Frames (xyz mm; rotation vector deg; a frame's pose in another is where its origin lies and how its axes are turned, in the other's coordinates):
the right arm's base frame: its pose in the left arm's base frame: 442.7 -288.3 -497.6 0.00 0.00 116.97
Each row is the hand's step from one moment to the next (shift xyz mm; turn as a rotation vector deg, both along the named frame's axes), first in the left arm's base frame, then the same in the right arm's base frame.
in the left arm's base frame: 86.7 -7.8 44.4 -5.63 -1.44 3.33
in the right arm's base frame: -46.3 -73.7 44.4 1.27 5.67 3.33
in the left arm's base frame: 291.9 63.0 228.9 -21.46 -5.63 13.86
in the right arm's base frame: -76.2 -288.7 228.9 4.71 21.68 13.86
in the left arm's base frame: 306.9 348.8 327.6 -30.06 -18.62 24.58
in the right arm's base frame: 171.7 -431.7 327.6 -2.96 35.24 24.58
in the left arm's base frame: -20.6 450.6 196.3 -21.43 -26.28 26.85
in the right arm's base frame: 410.9 -186.0 196.3 -13.70 31.02 26.85
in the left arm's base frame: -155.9 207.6 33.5 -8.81 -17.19 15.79
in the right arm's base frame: 255.7 44.8 33.5 -11.32 15.65 15.79
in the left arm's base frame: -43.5 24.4 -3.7 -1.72 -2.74 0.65
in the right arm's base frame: 41.5 27.7 -3.7 -1.66 2.78 0.65
